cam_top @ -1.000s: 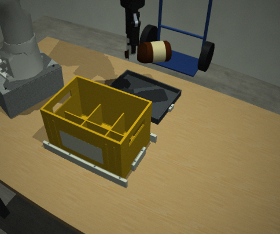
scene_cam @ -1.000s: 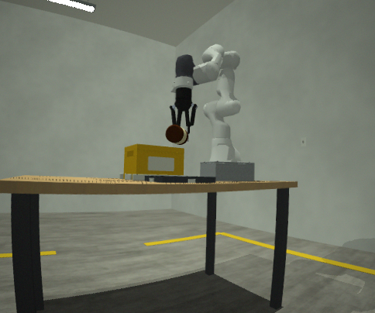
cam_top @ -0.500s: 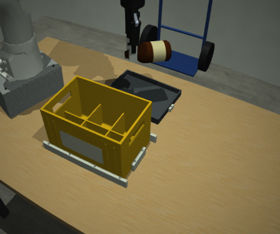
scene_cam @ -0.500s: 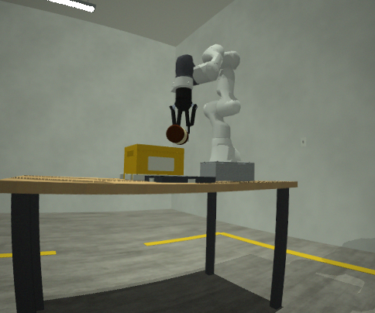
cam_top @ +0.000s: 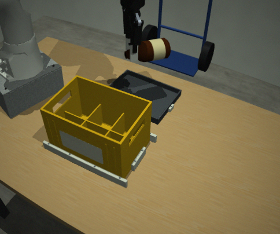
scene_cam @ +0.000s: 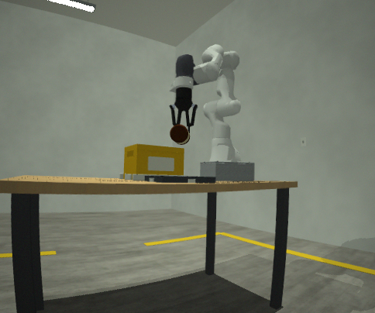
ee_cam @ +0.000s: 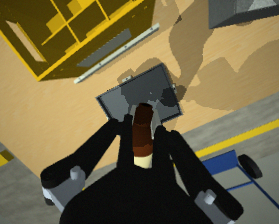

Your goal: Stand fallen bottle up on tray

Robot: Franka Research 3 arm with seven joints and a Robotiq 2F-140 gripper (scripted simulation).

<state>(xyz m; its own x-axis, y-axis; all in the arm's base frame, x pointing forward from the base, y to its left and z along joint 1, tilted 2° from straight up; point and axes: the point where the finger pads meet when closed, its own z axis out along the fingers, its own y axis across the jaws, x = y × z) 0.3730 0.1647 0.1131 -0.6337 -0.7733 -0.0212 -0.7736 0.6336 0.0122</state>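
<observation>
The bottle lies 3 cm ahead of my hand, 4 cm to the left of it and 2 cm below it. Also, from my hand: yellow crate (3 cm ahead, 25 cm to the right, 13 cm below); then tray (3 cm ahead, 2 cm to the left, 20 cm below).
</observation>
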